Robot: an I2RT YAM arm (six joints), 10 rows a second.
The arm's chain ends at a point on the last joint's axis. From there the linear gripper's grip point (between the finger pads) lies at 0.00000 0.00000 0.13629 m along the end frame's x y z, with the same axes.
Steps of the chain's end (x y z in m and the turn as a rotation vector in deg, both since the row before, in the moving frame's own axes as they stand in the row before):
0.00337 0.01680 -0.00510 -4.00 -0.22 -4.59
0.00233 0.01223 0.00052 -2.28 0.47 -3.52
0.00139 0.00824 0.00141 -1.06 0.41 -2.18
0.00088 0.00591 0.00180 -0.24 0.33 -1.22
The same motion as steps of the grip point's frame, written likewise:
0.00323 0.02632 -0.00543 -4.00 -0.22 -4.59
0.00361 0.01761 0.00041 -2.28 0.47 -3.52
0.00241 0.01074 0.00138 -1.06 0.41 -2.18
0.00167 0.00647 0.00180 -0.24 0.33 -1.22

